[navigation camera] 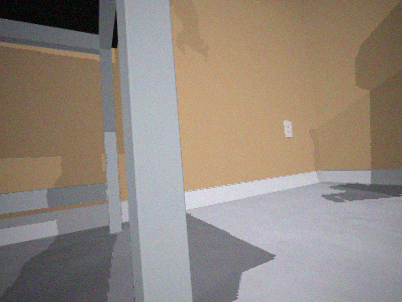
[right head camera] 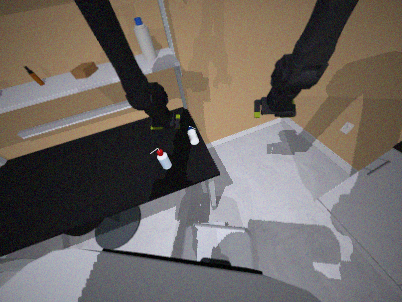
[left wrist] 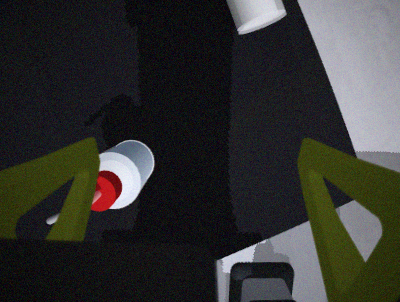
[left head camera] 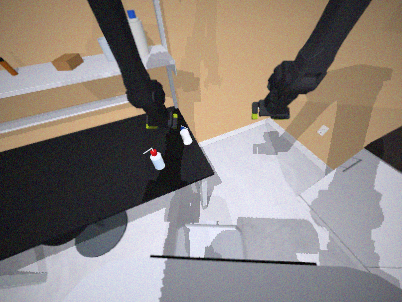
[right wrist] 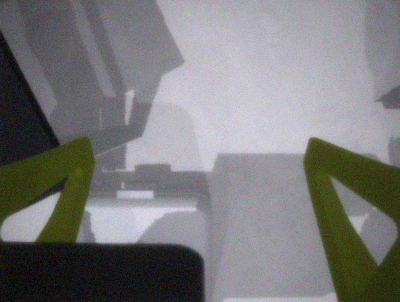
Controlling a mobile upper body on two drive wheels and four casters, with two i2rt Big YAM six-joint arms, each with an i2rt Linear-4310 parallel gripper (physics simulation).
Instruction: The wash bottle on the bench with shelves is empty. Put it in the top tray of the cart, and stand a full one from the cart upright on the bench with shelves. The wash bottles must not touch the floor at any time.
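Frame: origin at the left arm's base, x right, y ahead, z up, level; metres.
Seen in the pictures: left gripper, fingertip midpoint: (right head camera: 170, 127) (left wrist: 198, 150) (left head camera: 166, 127); right gripper, fingertip midpoint: (right head camera: 267, 116) (left head camera: 262, 118) (right wrist: 199, 149).
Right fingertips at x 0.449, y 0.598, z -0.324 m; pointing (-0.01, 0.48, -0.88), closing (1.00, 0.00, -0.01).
A point is followed by its place in that frame.
A red-capped wash bottle (left head camera: 157, 161) {x -0.073, y 0.514, z -0.561 m} (right head camera: 164, 160) {x -0.070, y 0.518, z -0.559 m} (left wrist: 131, 172) {x -0.065, y 0.552, z -0.541 m}, bluish low on its body, stands upright on the black top of the bench with shelves (left head camera: 75, 175) (right head camera: 75, 185) (left wrist: 280, 125). A white wash bottle with a blue cap (left head camera: 186, 136) {x 0.063, y 0.736, z -0.588 m} (right head camera: 193, 136) {x 0.065, y 0.738, z -0.588 m} stands near the bench's right end; its lower part (left wrist: 257, 15) {x 0.062, y 0.718, z -0.589 m} shows at the left wrist view's top. My left gripper (left head camera: 163, 123) {x 0.000, y 0.601, z -0.384 m} (right head camera: 167, 124) {x 0.000, y 0.601, z -0.384 m} (left wrist: 198, 150) {x 0.000, y 0.601, z -0.384 m} is open above the bench; its left finger overlaps the red cap in the wrist view. My right gripper (right wrist: 199, 149) {x 0.449, y 0.598, z -0.324 m} is open and empty, off the bench. The cart cannot be made out.
The shelf (left head camera: 30, 85) (right head camera: 20, 98) holds a large blue-capped bottle (left head camera: 139, 40) {x -0.156, y 0.969, z -0.121 m} (right head camera: 145, 42) {x -0.155, y 0.969, z -0.107 m}, a brown block (left head camera: 68, 62) {x -0.463, y 0.800, z -0.159 m} (right head camera: 84, 70) {x -0.463, y 0.803, z -0.158 m} and an orange-handled tool (left head camera: 9, 66) {x -0.721, y 0.756, z -0.154 m} (right head camera: 35, 76) {x -0.722, y 0.752, z -0.147 m}. A dark round seat (left head camera: 102, 235) (right head camera: 118, 227) is beside the bench. A bench leg (navigation camera: 155, 150) {x 0.188, y 0.505, z -1.168 m} stands close ahead.
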